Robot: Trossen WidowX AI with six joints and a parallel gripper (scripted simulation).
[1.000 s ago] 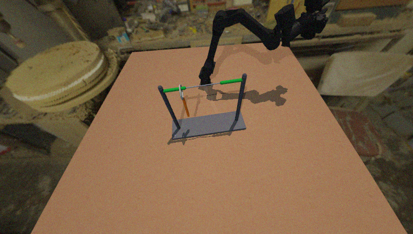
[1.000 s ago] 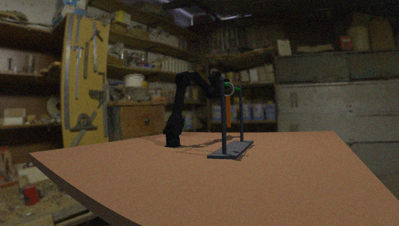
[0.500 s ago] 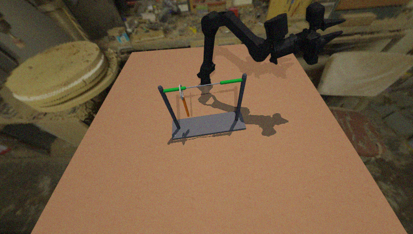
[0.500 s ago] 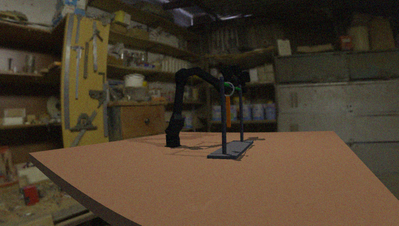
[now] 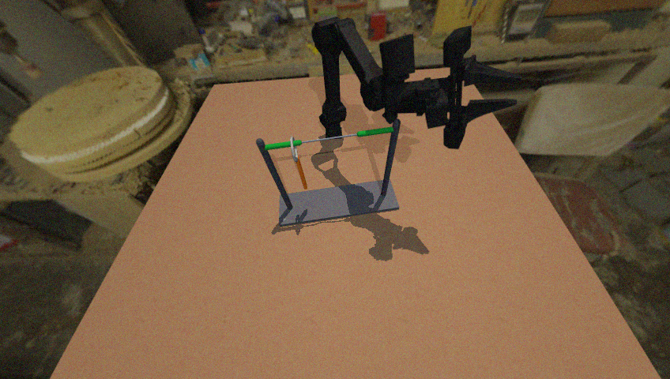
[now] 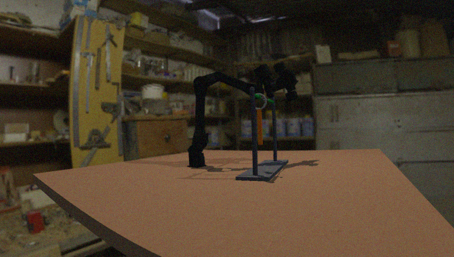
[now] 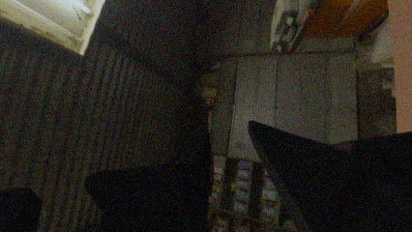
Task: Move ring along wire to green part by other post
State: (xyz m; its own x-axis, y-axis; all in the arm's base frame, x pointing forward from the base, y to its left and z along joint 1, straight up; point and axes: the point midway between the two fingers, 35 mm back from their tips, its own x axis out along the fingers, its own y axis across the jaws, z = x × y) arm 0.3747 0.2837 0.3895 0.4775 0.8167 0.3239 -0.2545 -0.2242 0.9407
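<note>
Right now the ring with orange handle is 50 mm behind my gripper tip, 380 mm to the right of it and 190 mm below it.
</note>
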